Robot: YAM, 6 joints.
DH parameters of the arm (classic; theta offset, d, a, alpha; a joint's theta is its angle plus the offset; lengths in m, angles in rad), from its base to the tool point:
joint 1: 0 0.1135 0.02 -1.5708
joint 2: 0 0 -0.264 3.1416
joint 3: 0.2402 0 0.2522 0
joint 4: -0.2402 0 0.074 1.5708
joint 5: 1.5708 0 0 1.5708
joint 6: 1.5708 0.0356 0 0
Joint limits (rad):
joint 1: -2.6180..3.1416
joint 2: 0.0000..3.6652
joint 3: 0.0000..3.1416
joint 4: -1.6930..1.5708
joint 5: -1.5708..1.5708
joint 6: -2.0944..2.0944
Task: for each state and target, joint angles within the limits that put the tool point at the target. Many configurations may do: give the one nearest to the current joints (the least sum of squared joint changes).
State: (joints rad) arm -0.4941 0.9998 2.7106 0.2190 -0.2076 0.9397
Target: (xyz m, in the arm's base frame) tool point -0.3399 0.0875 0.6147
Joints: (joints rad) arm -0.2325 0.8496 2.7583 0.2323 -0.1931 0.9397
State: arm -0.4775 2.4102 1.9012 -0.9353 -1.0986 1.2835
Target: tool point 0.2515 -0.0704 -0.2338
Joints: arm -0.3904 3.2943 1.6776 -0.8206 -1.0345 1.2835
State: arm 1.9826 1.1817 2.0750 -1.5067 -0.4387 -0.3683
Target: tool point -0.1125 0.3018 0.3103
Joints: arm 1.8839 1.7582 1.6936 -1.4662 -0.4063 -0.3683
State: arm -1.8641 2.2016 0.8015 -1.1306 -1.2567 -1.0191
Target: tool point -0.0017 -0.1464 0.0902
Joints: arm -1.8154 1.9758 0.5592 -1.3258 -1.2518 -1.0191
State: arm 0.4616 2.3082 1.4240 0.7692 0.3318 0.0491
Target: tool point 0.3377 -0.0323 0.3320
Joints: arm -0.0498 1.4833 0.9384 0.8433 0.4492 0.0491
